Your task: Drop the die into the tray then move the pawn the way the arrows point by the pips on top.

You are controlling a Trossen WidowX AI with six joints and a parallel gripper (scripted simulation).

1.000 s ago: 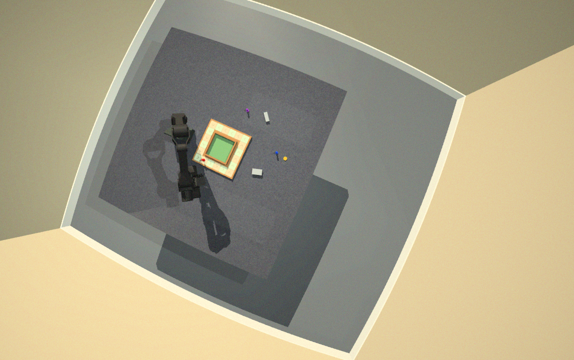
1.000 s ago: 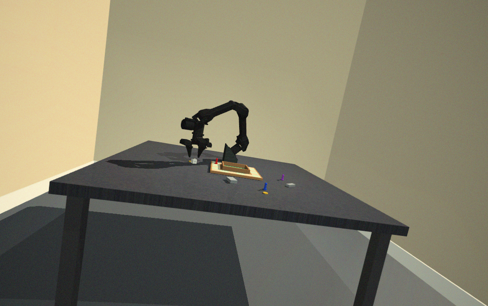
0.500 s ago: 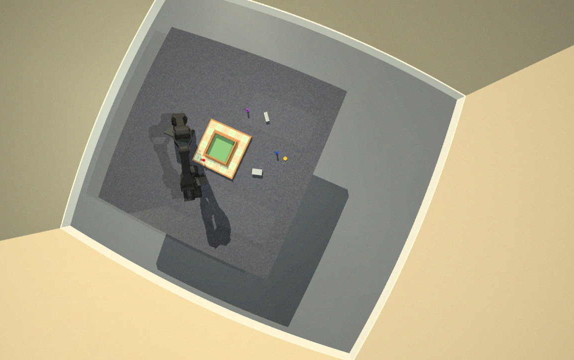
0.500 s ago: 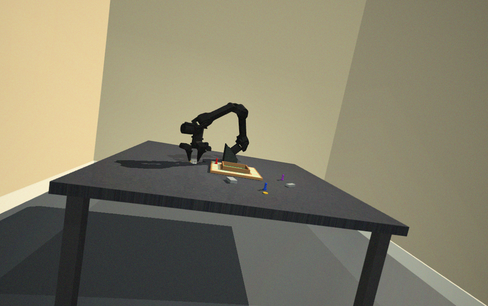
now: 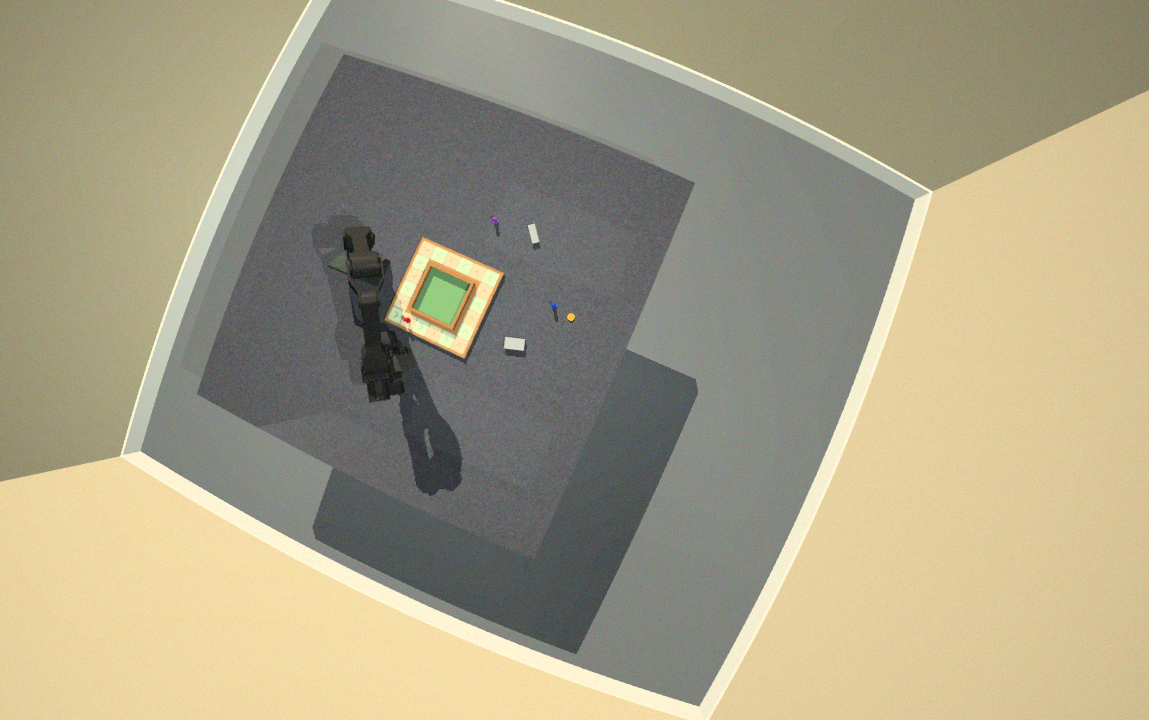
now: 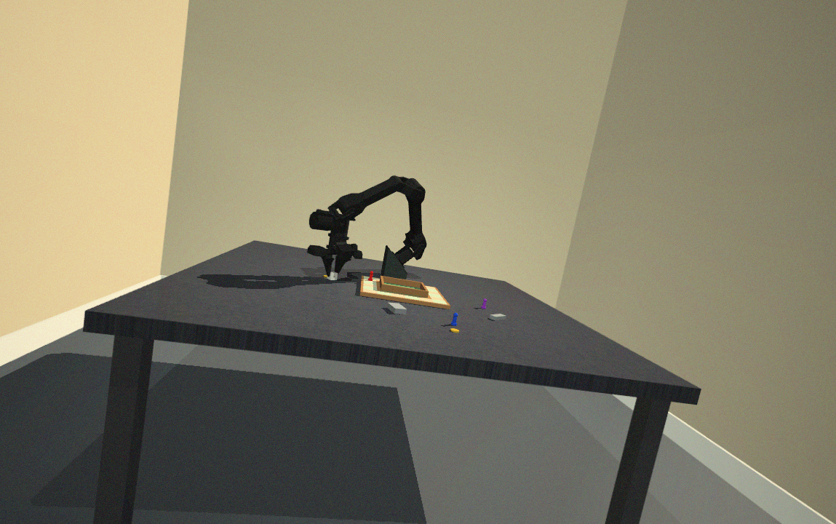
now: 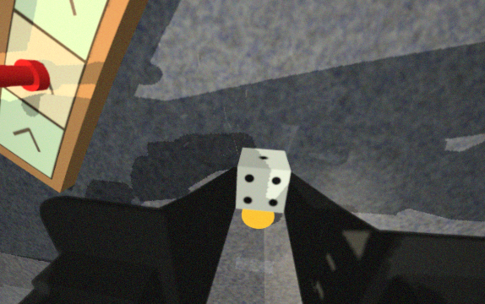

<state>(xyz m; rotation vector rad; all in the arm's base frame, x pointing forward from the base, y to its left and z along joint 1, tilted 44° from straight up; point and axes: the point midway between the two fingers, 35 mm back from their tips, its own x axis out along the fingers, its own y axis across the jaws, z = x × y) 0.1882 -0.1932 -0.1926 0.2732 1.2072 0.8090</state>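
The red pawn lies 14 cm to the left of my gripper tip, 2 cm above it and 1 cm behind it. The rest, counted from my gripper tip: green dice tray (23 cm to the left, 8 cm ahead); then blue pawn (42 cm ahead, 29 cm to the left, 1 cm above); then white die (right at my gripper tip).
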